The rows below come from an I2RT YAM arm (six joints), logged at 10 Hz.
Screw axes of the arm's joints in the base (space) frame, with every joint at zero. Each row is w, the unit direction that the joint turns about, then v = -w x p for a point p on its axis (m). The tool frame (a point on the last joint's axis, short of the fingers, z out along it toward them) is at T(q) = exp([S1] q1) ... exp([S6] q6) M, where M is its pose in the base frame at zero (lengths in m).
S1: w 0 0 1 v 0 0 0
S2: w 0 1 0 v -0.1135 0 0.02
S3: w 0 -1 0 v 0.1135 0 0.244
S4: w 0 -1 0 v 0.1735 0 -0.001
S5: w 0 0 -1 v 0 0.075 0
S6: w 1 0 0 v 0 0.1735 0
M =
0 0 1 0.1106
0 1 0 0
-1 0 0 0.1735
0 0 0 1
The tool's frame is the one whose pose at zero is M.
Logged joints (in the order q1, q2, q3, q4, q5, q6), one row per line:
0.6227 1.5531 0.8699 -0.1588 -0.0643 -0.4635
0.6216 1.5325 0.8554 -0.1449 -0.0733 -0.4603
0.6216 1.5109 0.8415 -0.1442 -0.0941 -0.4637
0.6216 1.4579 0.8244 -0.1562 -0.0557 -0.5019
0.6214 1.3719 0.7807 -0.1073 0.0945 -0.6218
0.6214 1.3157 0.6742 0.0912 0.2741 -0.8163
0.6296 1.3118 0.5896 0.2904 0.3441 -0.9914
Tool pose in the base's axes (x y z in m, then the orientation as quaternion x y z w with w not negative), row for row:
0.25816 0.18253 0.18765 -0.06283 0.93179 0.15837 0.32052
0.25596 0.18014 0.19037 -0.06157 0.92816 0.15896 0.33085
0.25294 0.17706 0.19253 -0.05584 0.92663 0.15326 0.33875
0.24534 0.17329 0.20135 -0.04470 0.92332 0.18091 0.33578
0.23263 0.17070 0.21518 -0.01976 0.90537 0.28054 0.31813
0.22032 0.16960 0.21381 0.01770 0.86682 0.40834 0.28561
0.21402 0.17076 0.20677 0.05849 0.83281 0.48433 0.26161
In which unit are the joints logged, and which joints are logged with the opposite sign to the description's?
The joints are logged in radians. Opposite sign: q5, q6.
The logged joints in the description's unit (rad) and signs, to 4 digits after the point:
0.6227 1.5531 0.8699 -0.1588 0.0643 0.4635
0.6216 1.5325 0.8554 -0.1449 0.0733 0.4603
0.6216 1.5109 0.8415 -0.1442 0.0941 0.4637
0.6216 1.4579 0.8244 -0.1562 0.0557 0.5019
0.6214 1.3719 0.7807 -0.1073 -0.0945 0.6218
0.6214 1.3157 0.6742 0.0912 -0.2741 0.8163
0.6296 1.3118 0.5896 0.2904 -0.3441 0.9914

